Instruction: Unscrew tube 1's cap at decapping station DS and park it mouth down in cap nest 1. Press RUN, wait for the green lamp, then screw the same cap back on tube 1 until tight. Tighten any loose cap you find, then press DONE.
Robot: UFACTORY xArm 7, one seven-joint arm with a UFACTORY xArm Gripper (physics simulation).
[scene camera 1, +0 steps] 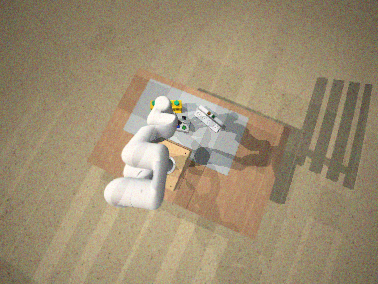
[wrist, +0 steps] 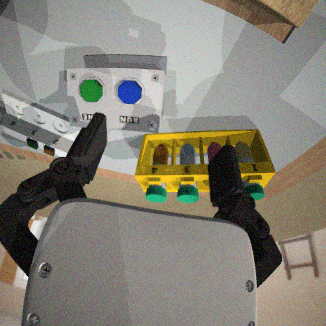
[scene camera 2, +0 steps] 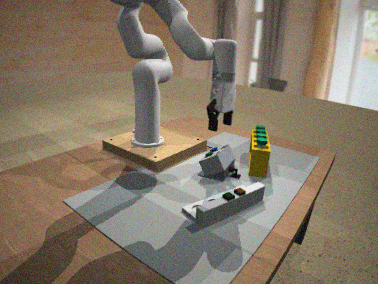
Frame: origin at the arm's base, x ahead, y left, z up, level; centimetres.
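Seen in the pictures: gripper, between the fingertips: (wrist: pixel 163 140) (scene camera 2: pixel 220 127); arm's base, origin of its link: (scene camera 2: pixel 147 141).
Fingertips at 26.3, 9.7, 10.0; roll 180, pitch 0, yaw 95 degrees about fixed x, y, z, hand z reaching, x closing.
Note:
Pixels of each thing's top centre, then the offset from my fingertips to it, as dx, dy, dz. "*": a spot on its surface instead. Level surfaces: height alone.
- yellow rack, centre of its top: (wrist: pixel 203 188) (scene camera 2: pixel 260 137) (scene camera 1: pixel 165 103) +10.8, +10.4, -3.0
- Tube 1's cap, centre of its top: (wrist: pixel 253 197) (scene camera 2: pixel 260 126) +7.1, +17.2, -1.2
- control box, centre of its top: (wrist: pixel 107 117) (scene camera 2: pixel 218 148) (scene camera 1: pixel 181 123) +3.9, -5.7, -4.9
- blue RUN button, centre of its top: (wrist: pixel 127 97) +1.2, -4.1, -5.8
- green DONE button, centre of its top: (wrist: pixel 87 95) +2.4, -8.5, -5.8
- dark green lamp, centre of its top: (scene camera 2: pixel 228 194) (wrist: pixel 30 144) +19.9, -23.4, -7.9
- small black fixture, a spot on its surface: (scene camera 2: pixel 234 172) * +8.7, -1.9, -13.3
- grey mat, height of its surface: dz -13.3
- wooden table, height of its surface: dz -13.6
The yellow rack (scene camera 2: pixel 258 165) (wrist: pixel 171 176) holds tubes with green caps. Tube 1's cap (scene camera 2: pixel 260 128) (wrist: pixel 255 192) is on, at the rack's far end in scene camera 2. Tube 2's cap is hidden behind a finger in the wrist view. My gripper (scene camera 2: pixel 220 125) (wrist: pixel 163 140) is open and empty, above the mat, short of the rack. The control box (scene camera 2: pixel 218 164) (wrist: pixel 111 75) has a blue RUN button (wrist: pixel 130 92) and a green DONE button (wrist: pixel 91 91). The white strip of round cap nests (scene camera 2: pixel 235 203) (wrist: pixel 30 131) carries a dark green lamp (scene camera 2: pixel 228 196) (wrist: pixel 32 144) and an amber one.
A small black fixture (scene camera 2: pixel 234 172) stands beside the control box, on the side facing scene camera 2. The grey mat (scene camera 1: pixel 137 119) (scene camera 2: pixel 130 210) lies on the wooden table (scene camera 1: pixel 240 205). The arm stands on a wooden base board (scene camera 1: pixel 181 162) (scene camera 2: pixel 175 152).

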